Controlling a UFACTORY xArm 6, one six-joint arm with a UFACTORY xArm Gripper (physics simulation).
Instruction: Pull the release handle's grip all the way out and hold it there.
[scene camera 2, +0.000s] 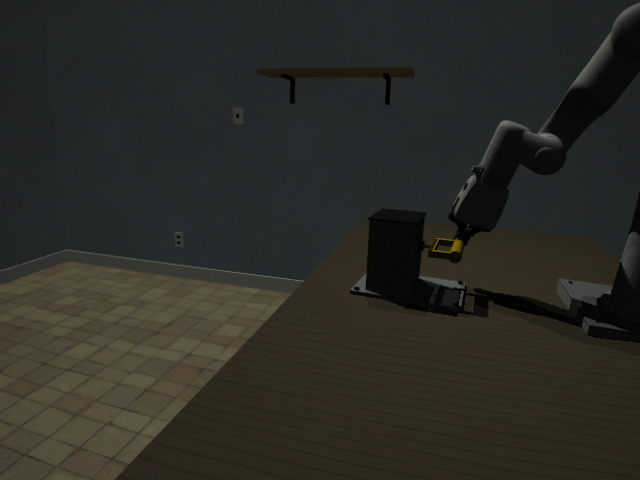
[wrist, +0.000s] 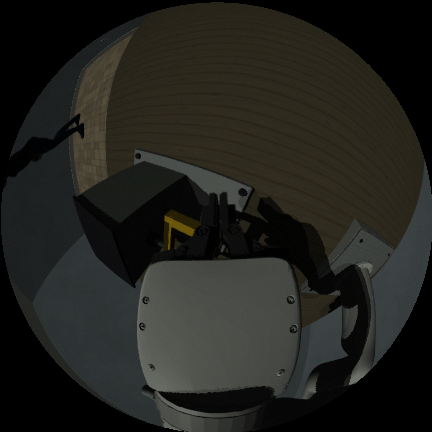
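The release handle is a yellow rectangular frame (scene camera 2: 439, 255) (wrist: 180, 223) with a round grip bar (scene camera 2: 455, 250) at its outer end. A short dark rod joins it to the side of the dark box (scene camera 2: 393, 255) (wrist: 135, 190). The handle stands a short way out from the box, above the table. My gripper (scene camera 2: 463, 240) (wrist: 219, 202) is shut with nothing between its fingers. Its fingertips are at the grip bar, on the side away from the box, in the scene view. In the wrist view the fingers and gripper body hide the grip bar; whether they touch it I cannot tell.
The box stands on a light base plate (scene camera 2: 440, 283) (wrist: 210, 179) bolted to the wooden table (scene camera 2: 330, 392) (wrist: 260, 90). The arm's mounting plate (scene camera 2: 584, 290) (wrist: 357, 245) is at the right. A wall shelf (scene camera 2: 336, 72) hangs behind. Tiled floor lies past the table's left edge.
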